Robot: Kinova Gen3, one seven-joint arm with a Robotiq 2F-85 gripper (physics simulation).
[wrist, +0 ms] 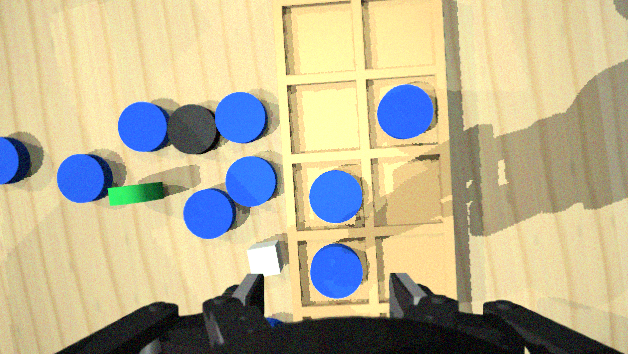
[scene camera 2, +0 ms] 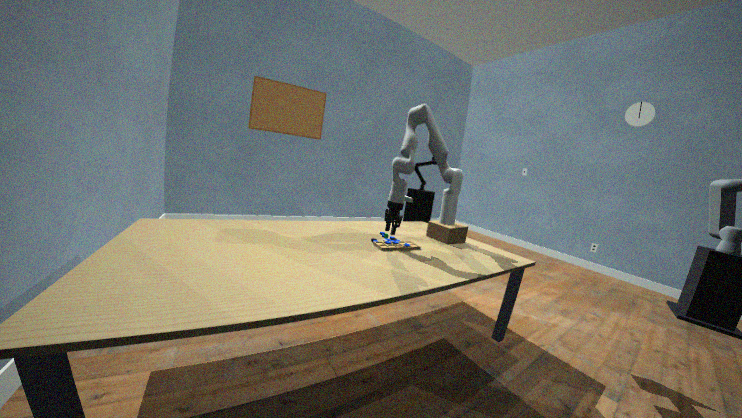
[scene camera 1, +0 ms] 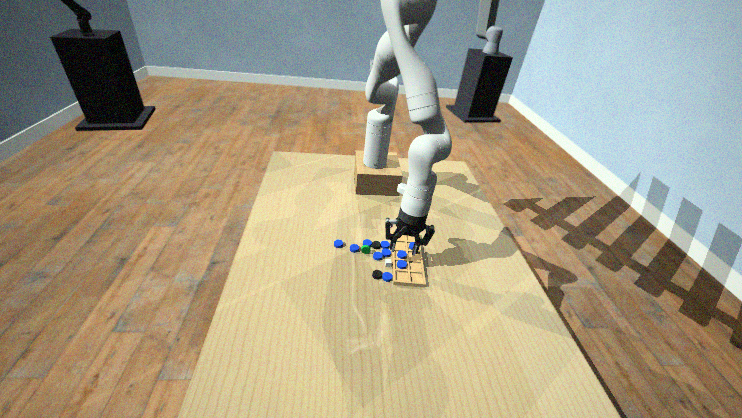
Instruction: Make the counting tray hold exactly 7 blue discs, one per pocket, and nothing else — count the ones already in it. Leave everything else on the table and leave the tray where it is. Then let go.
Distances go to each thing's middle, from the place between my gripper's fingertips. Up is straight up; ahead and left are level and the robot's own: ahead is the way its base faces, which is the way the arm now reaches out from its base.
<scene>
Now: hand 9 cm to the left of the green disc (wrist: 138, 193), 8 cm past it and 5 cm above it. Round my hand: white cube (wrist: 266, 257): 5 cm below, 3 cm to the right, 1 cm behind; wooden counting tray (scene camera 1: 413, 275): 6 cm below, 3 cm to the left, 3 cm behind.
</scene>
